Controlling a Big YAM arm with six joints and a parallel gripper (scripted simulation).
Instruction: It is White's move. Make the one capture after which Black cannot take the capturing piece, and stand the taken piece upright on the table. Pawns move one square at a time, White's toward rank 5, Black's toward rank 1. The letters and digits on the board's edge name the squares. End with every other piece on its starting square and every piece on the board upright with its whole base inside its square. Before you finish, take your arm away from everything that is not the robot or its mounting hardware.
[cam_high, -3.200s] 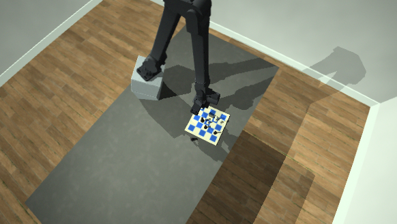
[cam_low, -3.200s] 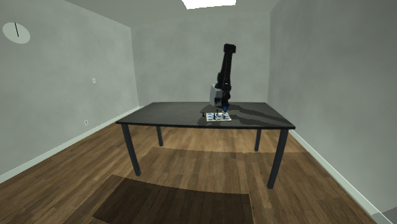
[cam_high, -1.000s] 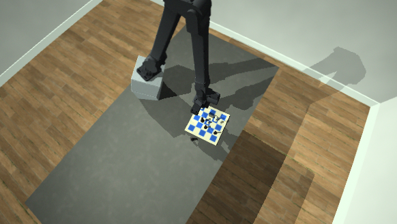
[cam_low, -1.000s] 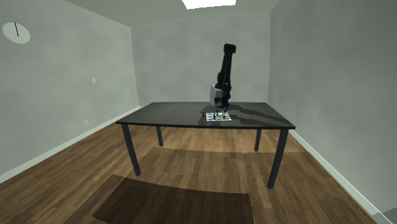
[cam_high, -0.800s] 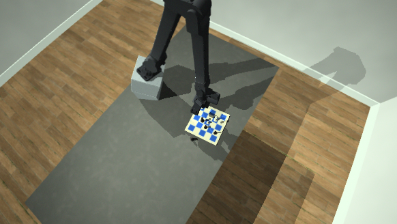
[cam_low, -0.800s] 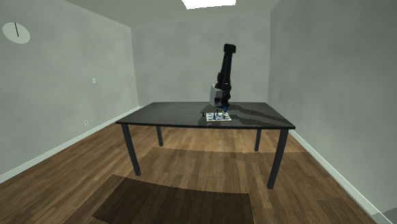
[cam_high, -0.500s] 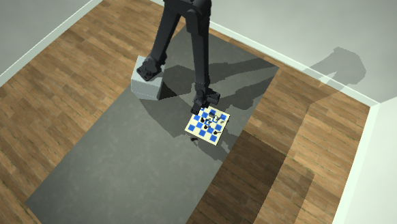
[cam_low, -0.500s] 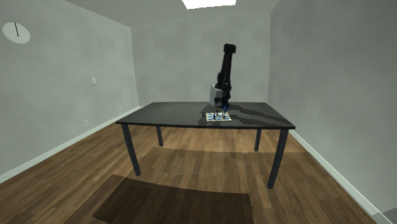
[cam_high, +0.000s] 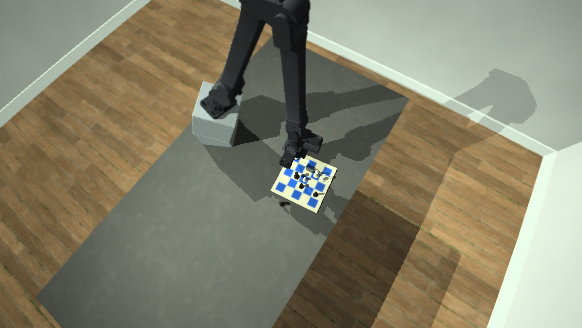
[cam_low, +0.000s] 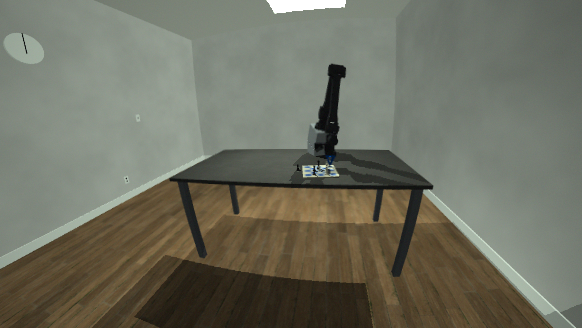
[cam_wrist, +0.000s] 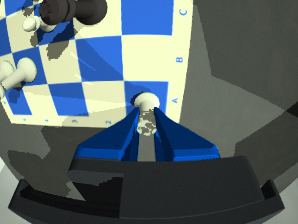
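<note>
The white piece is right at my hand. Round my hand: black piece 10 cm ahead, 20 cm to the right, 1 cm below; cream chessboard 10 cm ahead, 5 cm to the right, 2 cm below.
</note>
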